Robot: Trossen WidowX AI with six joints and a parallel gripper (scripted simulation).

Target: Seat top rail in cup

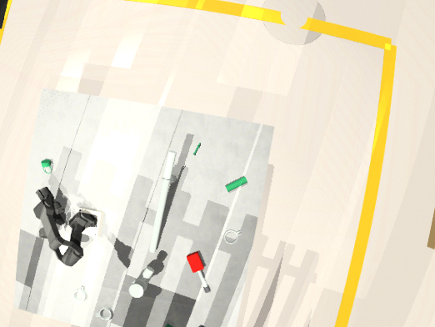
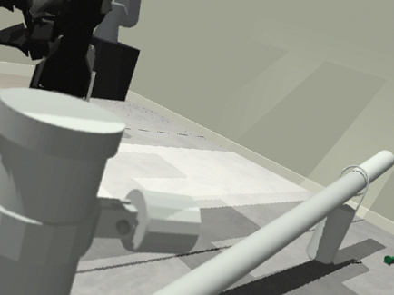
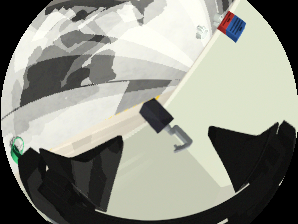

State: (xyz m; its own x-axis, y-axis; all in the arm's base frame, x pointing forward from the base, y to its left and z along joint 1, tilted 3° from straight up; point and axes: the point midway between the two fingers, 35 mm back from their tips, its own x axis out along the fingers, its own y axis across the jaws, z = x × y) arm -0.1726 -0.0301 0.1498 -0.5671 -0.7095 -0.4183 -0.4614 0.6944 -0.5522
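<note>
Now: gripper tip 540 mm short of the rail-end cup, 150 mm to the left of it and 40 mm above it. Also, from my gripper tip: red-headed tool: 800 mm ahead, 170 mm to the right, 160 mm below; then small green bolt: 700 mm ahead, 470 mm to the left, 170 mm below; then small post: 590 mm ahead, 320 mm to the left, 70 mm below.
</note>
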